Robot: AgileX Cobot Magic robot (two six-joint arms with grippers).
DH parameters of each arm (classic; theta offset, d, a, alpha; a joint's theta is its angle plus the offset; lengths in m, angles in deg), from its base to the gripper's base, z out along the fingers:
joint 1: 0 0.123 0 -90
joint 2: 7.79 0 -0.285 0
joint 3: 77.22 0 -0.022 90
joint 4: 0 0.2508 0 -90
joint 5: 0 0 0.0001 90
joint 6: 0 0.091 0 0
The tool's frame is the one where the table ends.
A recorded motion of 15 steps. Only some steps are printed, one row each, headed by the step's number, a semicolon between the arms.
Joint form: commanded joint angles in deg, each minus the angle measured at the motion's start. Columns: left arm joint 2, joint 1, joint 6, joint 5, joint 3, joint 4; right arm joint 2, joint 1, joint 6, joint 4, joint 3, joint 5.
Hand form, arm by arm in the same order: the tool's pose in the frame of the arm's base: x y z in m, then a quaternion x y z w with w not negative. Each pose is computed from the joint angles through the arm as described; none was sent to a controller.
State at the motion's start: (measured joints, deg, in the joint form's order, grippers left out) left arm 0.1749 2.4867 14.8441 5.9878 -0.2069 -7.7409; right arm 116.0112 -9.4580 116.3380 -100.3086 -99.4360 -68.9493
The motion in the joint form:
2: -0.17 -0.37 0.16 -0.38 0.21 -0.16; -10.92 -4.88 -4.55 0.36 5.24 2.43
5: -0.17 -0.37 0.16 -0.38 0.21 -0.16; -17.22 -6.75 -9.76 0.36 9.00 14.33
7: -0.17 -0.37 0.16 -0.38 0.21 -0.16; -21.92 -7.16 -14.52 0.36 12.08 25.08
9: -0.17 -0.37 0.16 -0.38 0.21 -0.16; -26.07 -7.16 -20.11 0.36 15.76 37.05
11: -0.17 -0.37 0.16 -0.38 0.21 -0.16; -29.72 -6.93 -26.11 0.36 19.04 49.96
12: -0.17 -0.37 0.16 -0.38 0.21 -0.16; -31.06 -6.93 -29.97 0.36 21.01 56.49
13: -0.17 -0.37 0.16 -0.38 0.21 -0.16; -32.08 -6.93 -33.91 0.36 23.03 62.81
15: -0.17 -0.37 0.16 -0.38 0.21 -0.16; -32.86 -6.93 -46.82 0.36 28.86 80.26
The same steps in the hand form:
2: 0.0566 0.0009 0.2043 0.03587 0.70973 0.05202 0.70164; 0.4052 -0.0188 0.3636 -0.19740 0.74856 0.39037 0.49831
5: 0.0566 0.0009 0.2043 0.03587 0.70973 0.05202 0.70164; 0.3900 -0.0373 0.3875 -0.16513 0.74835 0.28156 0.57743
7: 0.0566 0.0009 0.2043 0.03587 0.70973 0.05202 0.70164; 0.3774 -0.0479 0.4034 -0.13867 0.74269 0.18496 0.62847
9: 0.0566 0.0009 0.2043 0.03587 0.70973 0.05202 0.70164; 0.3649 -0.0596 0.4118 -0.10711 0.73730 0.07776 0.66247
11: 0.0566 0.0009 0.2043 0.03587 0.70973 0.05202 0.70164; 0.3511 -0.0729 0.4189 -0.07175 0.72830 -0.03889 0.68038
12: 0.0566 0.0009 0.2043 0.03587 0.70973 0.05202 0.70164; 0.3447 -0.0813 0.4172 -0.05677 0.72697 -0.10184 0.67670
13: 0.0566 0.0009 0.2043 0.03587 0.70973 0.05202 0.70164; 0.3389 -0.0898 0.4131 -0.04365 0.72754 -0.16289 0.66502
15: 0.0566 0.0009 0.2043 0.03587 0.70973 0.05202 0.70164; 0.3260 -0.1143 0.3880 -0.02668 0.73974 -0.33256 0.58436

